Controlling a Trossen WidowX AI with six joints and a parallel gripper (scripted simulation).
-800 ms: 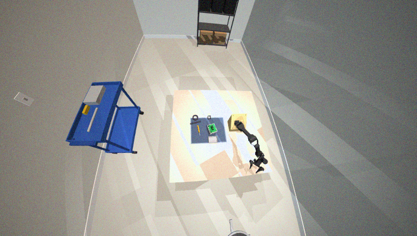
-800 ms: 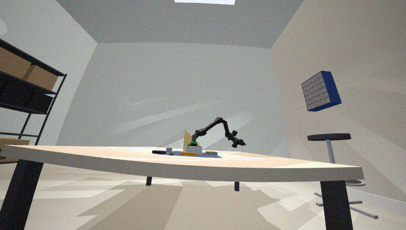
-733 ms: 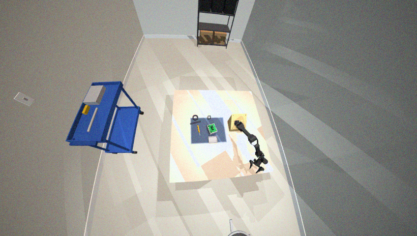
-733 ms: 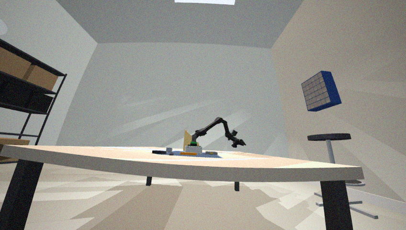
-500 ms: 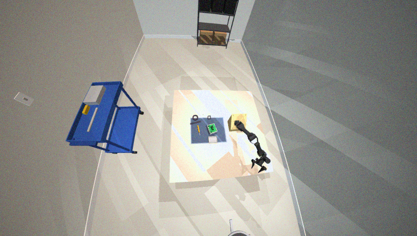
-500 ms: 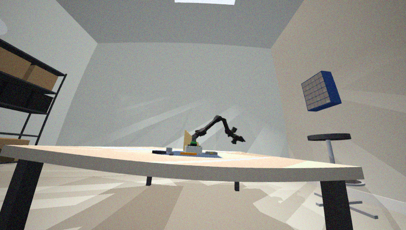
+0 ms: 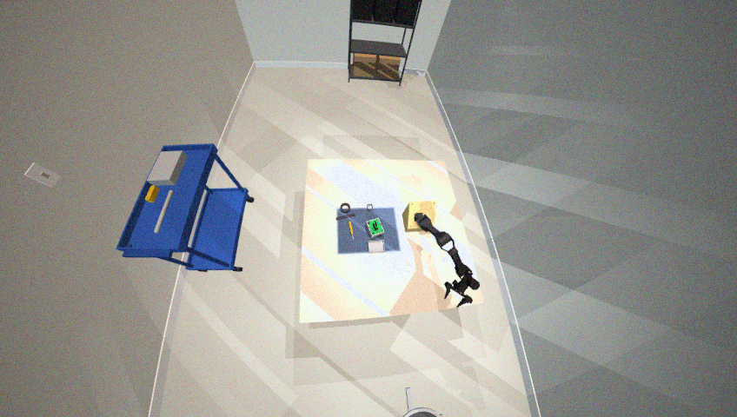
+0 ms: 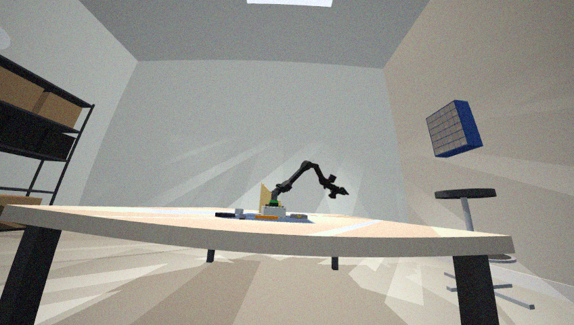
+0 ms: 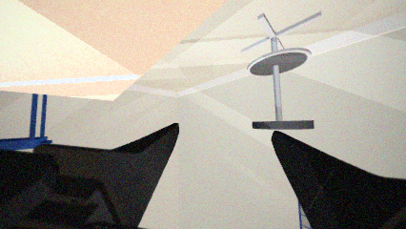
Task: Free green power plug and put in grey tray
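My gripper tip is now 40 cm short of the green power plug, 59 cm to the left of it and 9 cm above it. The rest, counted from my gripper tip: blue mat (45 cm ahead, 59 cm to the right, 17 cm below); then dark bar (61 cm ahead, 70 cm to the right, 17 cm below).
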